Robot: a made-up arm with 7 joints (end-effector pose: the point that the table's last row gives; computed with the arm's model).
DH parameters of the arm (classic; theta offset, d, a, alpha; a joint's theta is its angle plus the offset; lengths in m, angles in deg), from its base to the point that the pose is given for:
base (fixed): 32.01 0 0.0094 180
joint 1: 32.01 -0.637 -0.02 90
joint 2: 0 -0.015 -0.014 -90
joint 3: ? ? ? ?
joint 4: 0 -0.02 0.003 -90
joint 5: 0 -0.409 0.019 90
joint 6: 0 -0.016 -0.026 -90
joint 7: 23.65 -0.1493 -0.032 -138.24
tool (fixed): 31.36 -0.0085 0 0
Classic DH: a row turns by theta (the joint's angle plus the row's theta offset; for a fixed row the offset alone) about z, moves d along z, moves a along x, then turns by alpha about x.
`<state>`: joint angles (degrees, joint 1 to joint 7).
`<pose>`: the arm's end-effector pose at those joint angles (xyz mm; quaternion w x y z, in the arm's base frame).
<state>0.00 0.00 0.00 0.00 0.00 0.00 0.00</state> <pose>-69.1 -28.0 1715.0 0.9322 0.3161 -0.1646 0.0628</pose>
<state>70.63 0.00 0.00 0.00 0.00 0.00 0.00</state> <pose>-48.7 66.7 1715.0 0.7970 0.1628 -0.3171 -0.4876</pose>
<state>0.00 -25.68 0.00 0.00 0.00 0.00 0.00</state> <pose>-530.6 -28.0 1583.8 0.8723 0.2943 -0.3676 0.1315</pose>
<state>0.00 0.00 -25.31 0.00 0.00 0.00 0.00</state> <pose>-57.3 -44.7 1715.0 0.8958 0.3445 -0.0913 0.2655</pose>
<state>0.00 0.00 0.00 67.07 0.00 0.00 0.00</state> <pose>458.2 -28.0 1406.6 0.8680 0.2982 0.3778 -0.1223</pose>
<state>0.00 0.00 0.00 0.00 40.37 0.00 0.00</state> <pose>-59.7 -6.4 1715.0 0.8966 0.2399 -0.2636 -0.2627</pose>
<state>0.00 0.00 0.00 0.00 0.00 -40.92 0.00</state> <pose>-149.7 -28.0 1645.3 0.8159 0.2742 -0.4801 0.1694</pose>
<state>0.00 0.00 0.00 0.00 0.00 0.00 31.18</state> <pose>-55.8 -16.6 1715.0 0.9148 0.2603 -0.2435 -0.1900</pose>
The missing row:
joint 3: 0 -0.526 -0.012 90
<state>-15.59 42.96 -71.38 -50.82 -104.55 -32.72 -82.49</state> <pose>660.7 -217.6 1312.9 0.6955 -0.0290 0.2908 -0.6564</pose>
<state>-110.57 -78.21 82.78 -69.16 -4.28 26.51 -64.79</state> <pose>-178.2 -912.2 666.3 0.3589 0.6150 -0.5090 0.4836</pose>
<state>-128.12 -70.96 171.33 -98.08 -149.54 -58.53 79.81</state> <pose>133.6 -391.2 1250.8 0.6929 0.6189 -0.2459 0.2765</pose>
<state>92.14 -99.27 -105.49 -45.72 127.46 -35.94 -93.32</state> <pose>-333.2 921.5 489.8 0.6591 -0.5909 -0.3486 0.3081</pose>
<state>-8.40 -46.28 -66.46 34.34 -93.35 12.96 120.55</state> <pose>-699.8 175.6 1365.7 0.8437 -0.0593 -0.2779 0.4554</pose>
